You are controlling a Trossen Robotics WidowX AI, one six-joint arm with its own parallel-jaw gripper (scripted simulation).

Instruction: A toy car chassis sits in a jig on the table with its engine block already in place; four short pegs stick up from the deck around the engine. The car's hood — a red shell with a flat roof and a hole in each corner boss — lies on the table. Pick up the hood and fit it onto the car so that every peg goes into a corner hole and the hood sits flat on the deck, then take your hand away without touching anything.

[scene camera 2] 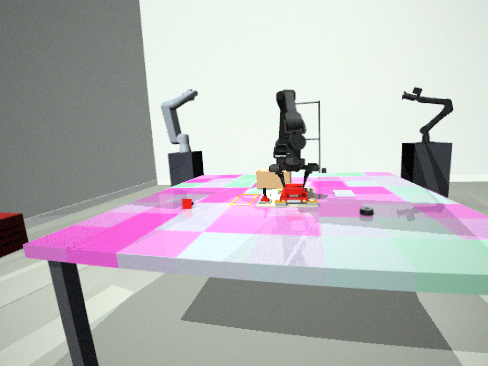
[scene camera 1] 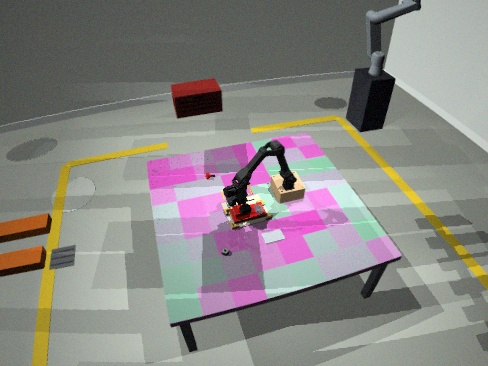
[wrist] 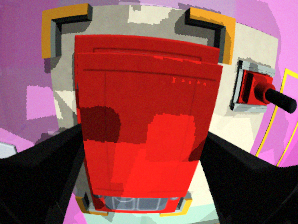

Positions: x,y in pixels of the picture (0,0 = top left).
Scene:
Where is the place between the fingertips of my gripper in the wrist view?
144,132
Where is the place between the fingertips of my gripper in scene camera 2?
293,189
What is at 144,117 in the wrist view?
A red hood.

